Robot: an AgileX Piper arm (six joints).
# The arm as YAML. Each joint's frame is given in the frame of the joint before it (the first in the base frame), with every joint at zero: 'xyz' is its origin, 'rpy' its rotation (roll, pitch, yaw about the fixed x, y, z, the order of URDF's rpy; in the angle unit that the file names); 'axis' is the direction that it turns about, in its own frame. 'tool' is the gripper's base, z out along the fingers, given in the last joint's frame.
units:
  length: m
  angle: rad
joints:
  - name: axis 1
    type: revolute
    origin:
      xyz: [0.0, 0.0, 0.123]
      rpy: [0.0, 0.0, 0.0]
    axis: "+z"
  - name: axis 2
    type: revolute
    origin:
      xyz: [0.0, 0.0, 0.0]
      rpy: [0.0, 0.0, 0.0]
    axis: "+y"
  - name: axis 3
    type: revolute
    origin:
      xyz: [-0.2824, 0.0, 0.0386]
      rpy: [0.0, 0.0, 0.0]
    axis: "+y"
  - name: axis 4
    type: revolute
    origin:
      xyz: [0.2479, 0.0, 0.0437]
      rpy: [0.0, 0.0, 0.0]
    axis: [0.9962, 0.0, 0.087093]
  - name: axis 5
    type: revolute
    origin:
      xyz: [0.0, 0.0, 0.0]
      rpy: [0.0, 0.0, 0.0]
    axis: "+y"
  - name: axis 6
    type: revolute
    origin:
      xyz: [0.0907, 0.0, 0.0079]
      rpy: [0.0, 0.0, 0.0]
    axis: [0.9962, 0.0, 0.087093]
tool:
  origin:
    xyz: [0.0, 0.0, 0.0]
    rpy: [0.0, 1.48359, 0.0]
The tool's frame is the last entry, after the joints.
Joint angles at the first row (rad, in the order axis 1, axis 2, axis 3, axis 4, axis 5, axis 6):
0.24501 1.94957 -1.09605 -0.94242 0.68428 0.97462
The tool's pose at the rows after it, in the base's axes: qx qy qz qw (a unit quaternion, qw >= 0); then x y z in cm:
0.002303 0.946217 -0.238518 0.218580 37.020 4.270 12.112
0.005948 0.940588 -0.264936 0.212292 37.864 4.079 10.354
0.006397 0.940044 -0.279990 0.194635 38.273 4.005 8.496
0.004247 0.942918 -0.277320 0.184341 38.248 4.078 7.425
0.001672 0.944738 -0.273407 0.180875 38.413 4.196 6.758
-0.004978 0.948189 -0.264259 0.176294 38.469 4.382 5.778
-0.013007 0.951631 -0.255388 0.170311 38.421 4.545 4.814
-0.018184 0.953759 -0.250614 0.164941 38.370 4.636 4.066
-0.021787 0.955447 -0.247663 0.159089 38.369 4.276 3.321
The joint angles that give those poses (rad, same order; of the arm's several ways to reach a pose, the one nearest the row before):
0.24709 2.01416 -1.10662 -1.02515 0.68310 1.05487
0.24710 2.08789 -1.14022 -1.09068 0.71667 1.11992
0.24710 2.15340 -1.16640 -1.10371 0.73909 1.13803
0.24711 2.18180 -1.16953 -1.09791 0.72907 1.14003
0.24709 2.20266 -1.17867 -1.09589 0.71768 1.14005
0.24711 2.22779 -1.18207 -1.09589 0.69078 1.14080
0.24710 2.25088 -1.18211 -1.09507 0.66411 1.13777
0.24711 2.26972 -1.18321 -1.09507 0.64847 1.13649
0.23563 2.28845 -1.18323 -1.10298 0.63151 1.13456

